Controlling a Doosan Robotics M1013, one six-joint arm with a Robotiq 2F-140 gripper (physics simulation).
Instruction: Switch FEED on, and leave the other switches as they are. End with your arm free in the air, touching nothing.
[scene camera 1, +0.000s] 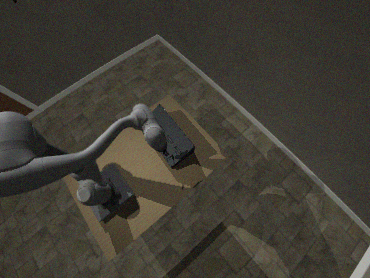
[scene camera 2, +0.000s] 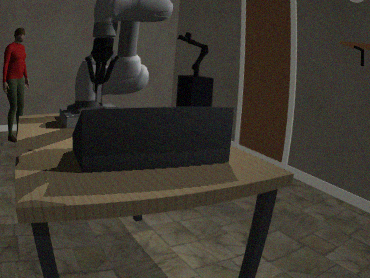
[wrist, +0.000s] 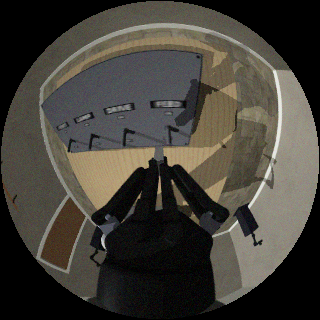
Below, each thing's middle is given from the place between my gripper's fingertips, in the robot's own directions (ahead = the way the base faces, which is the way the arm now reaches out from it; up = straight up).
I see my gripper 120 mm short of the dark grey switch panel (scene camera 2: 117, 139), 140 mm to the right of it and 90 mm above it.
